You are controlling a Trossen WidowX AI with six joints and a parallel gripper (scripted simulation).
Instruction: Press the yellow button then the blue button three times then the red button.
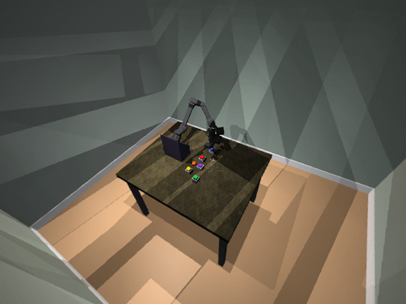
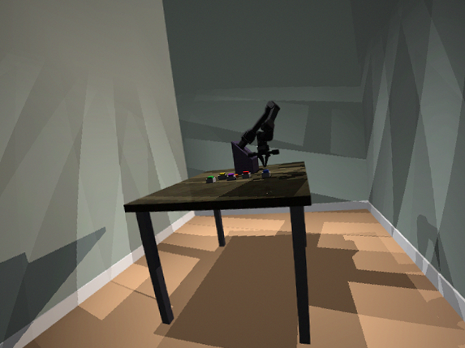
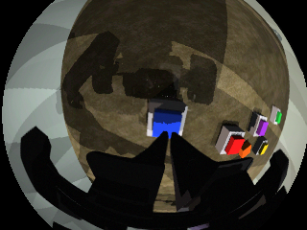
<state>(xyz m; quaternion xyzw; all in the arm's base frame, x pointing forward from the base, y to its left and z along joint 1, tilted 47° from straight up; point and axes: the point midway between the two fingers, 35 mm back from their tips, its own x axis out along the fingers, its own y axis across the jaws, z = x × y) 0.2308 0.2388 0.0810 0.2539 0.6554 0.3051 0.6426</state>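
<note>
The blue button is 3 cm below my gripper tip. From my gripper tip the other things lie so: purple button (22 cm to the right, 3 cm below, 2 cm ahead); red button (13 cm to the right, 3 cm below, 2 cm behind); small orange block (22 cm to the right, 5 cm below, 5 cm behind).
</note>
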